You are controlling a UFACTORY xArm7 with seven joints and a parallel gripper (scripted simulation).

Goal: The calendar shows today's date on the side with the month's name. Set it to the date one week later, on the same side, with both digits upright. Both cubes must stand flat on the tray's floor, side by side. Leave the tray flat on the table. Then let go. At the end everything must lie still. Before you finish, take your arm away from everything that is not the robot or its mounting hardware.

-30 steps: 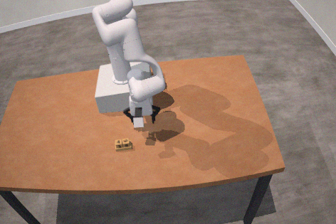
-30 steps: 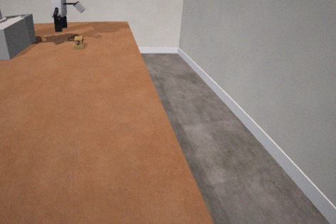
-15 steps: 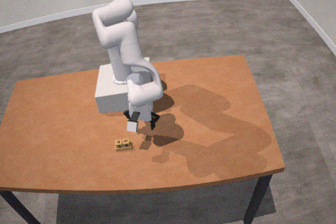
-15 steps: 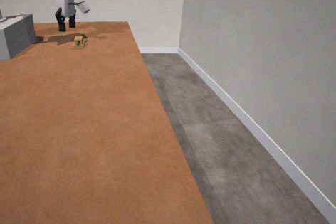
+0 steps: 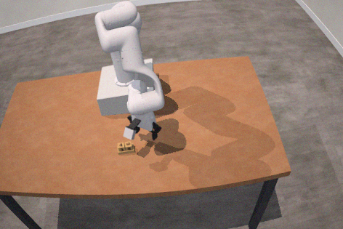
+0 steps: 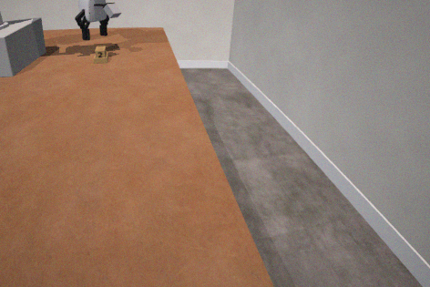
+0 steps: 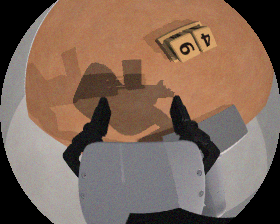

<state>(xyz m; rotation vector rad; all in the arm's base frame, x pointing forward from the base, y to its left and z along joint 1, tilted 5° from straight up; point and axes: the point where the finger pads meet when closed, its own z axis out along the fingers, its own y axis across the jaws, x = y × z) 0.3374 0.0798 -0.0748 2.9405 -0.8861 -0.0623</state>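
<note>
Right now my hand is 100 mm to the left of the wooden tray, 60 mm above it and 30 mm short of it.
</note>
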